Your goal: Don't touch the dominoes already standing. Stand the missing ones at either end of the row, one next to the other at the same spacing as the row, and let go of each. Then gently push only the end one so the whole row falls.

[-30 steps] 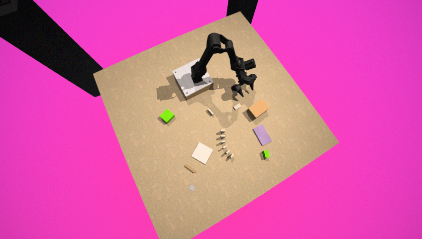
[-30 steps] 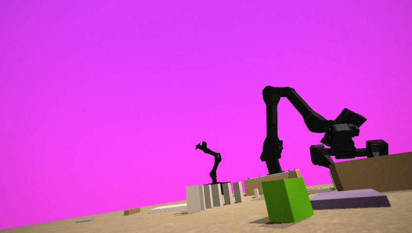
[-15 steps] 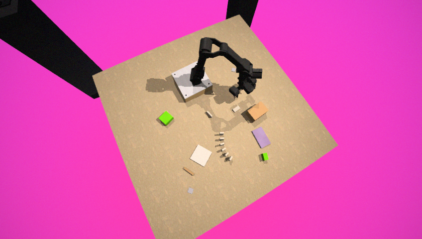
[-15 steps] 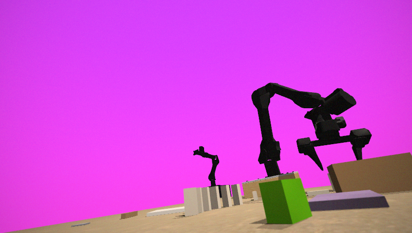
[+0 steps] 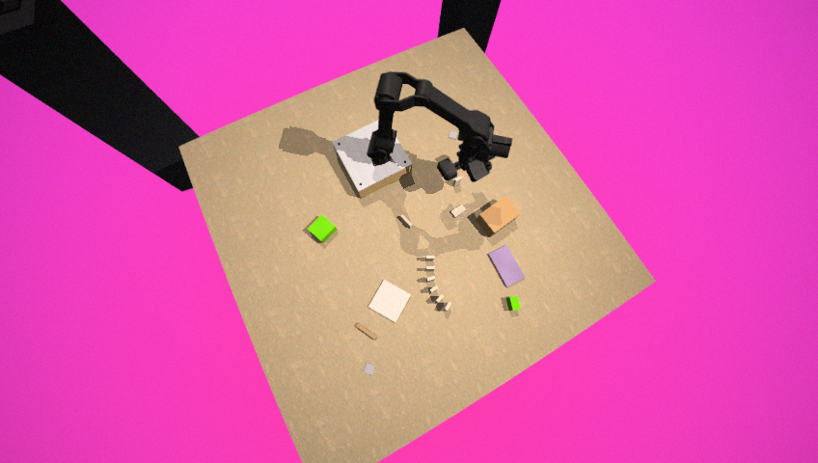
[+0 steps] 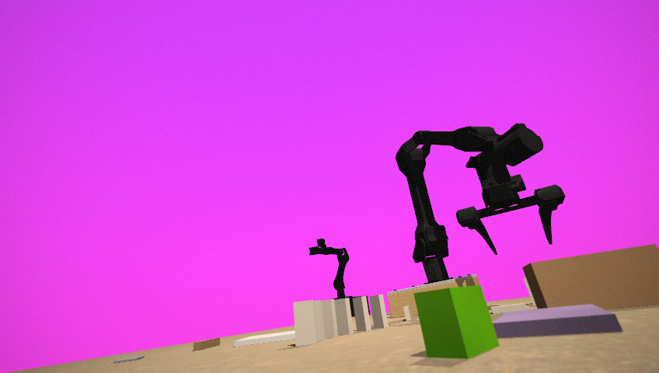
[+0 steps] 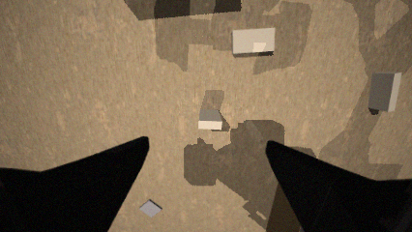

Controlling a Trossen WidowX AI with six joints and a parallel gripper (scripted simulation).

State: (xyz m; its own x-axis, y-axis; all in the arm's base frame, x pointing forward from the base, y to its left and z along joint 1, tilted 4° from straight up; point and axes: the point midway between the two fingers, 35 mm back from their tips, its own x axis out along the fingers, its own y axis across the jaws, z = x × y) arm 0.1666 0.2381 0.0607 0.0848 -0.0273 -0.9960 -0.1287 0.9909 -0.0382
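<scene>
My gripper tip is 17 cm short of the orange box, 7 cm to the right of it and 7 cm above it. The rest, counted from my gripper tip: white tile: 38 cm to the right, 30 cm ahead, 10 cm below; purple slab: 34 cm ahead, 9 cm below, 4 cm to the left; small green cube: 46 cm ahead, 8 cm below.
</scene>
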